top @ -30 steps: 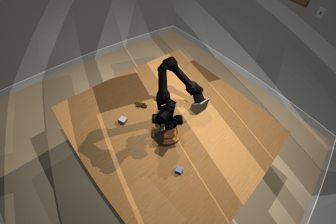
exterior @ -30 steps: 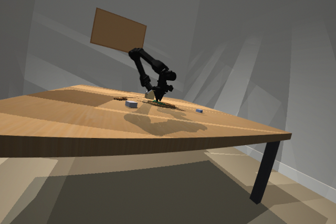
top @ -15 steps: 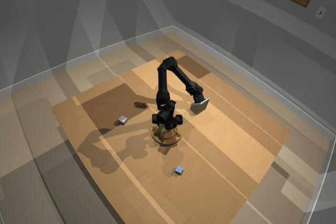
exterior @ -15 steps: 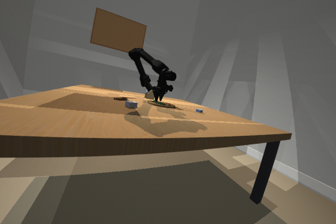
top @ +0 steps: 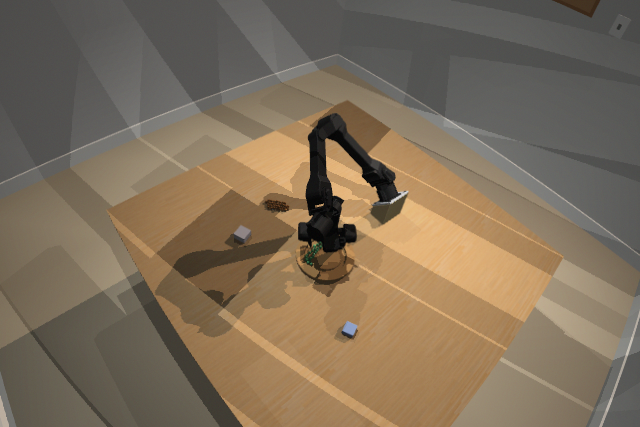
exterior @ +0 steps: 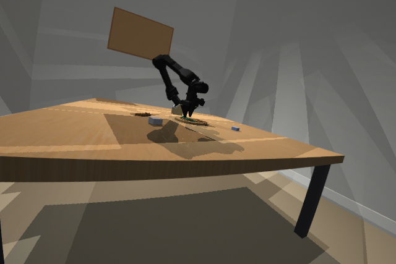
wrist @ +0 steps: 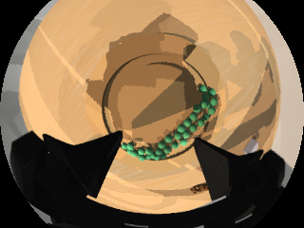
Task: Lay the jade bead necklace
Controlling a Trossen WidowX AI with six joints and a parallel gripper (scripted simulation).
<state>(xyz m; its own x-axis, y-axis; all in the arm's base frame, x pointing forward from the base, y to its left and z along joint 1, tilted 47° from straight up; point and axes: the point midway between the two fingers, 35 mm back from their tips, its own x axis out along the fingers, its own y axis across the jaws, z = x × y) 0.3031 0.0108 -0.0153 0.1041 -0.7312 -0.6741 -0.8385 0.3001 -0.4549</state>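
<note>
Right now the round wooden bead board is 20 mm to the left of my gripper tip, 10 mm below it and 10 mm ahead of it. The rest, counted from my gripper tip: blue block: 280 mm to the left, 100 mm ahead, 10 mm below; then pale grey block: 210 mm ahead, 190 mm to the right, 10 mm below.
</note>
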